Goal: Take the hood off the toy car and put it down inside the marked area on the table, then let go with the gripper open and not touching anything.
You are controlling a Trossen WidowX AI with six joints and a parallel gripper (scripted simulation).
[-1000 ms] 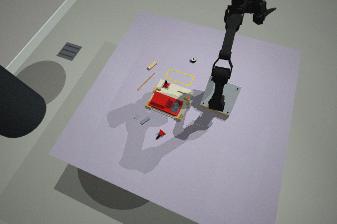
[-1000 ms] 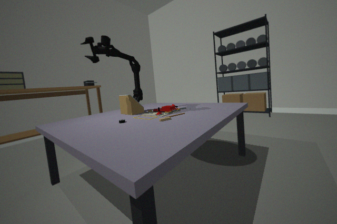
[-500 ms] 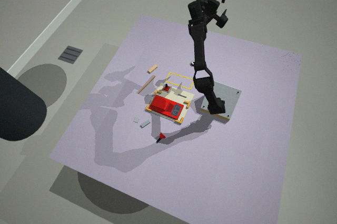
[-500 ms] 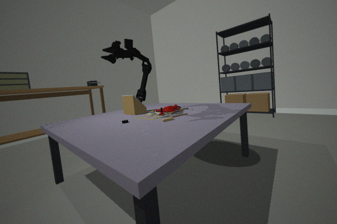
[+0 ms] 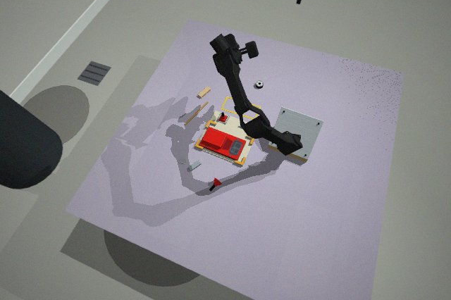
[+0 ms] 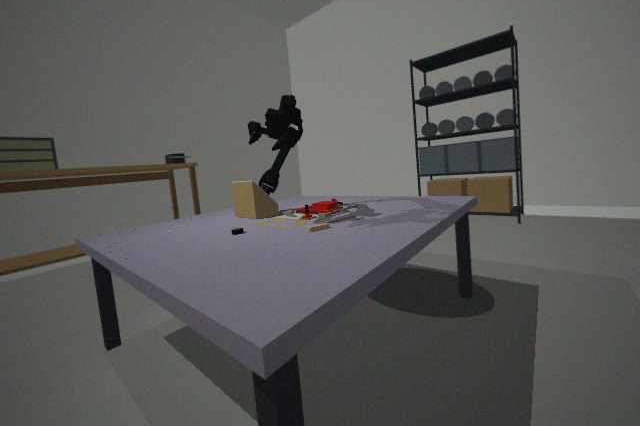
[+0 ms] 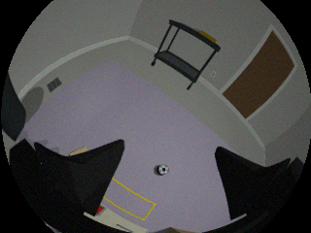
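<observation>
The red panel is 3 cm ahead of my gripper tip, 32 cm to the left of it and 26 cm below it. From my gripper tip the other things lie so: wooden block: 18 cm ahead, 6 cm to the left, 29 cm below; then black wheel: 10 cm behind, 7 cm to the right, 29 cm below; then thin stick: 17 cm ahead, 19 cm to the left, 30 cm below.
</observation>
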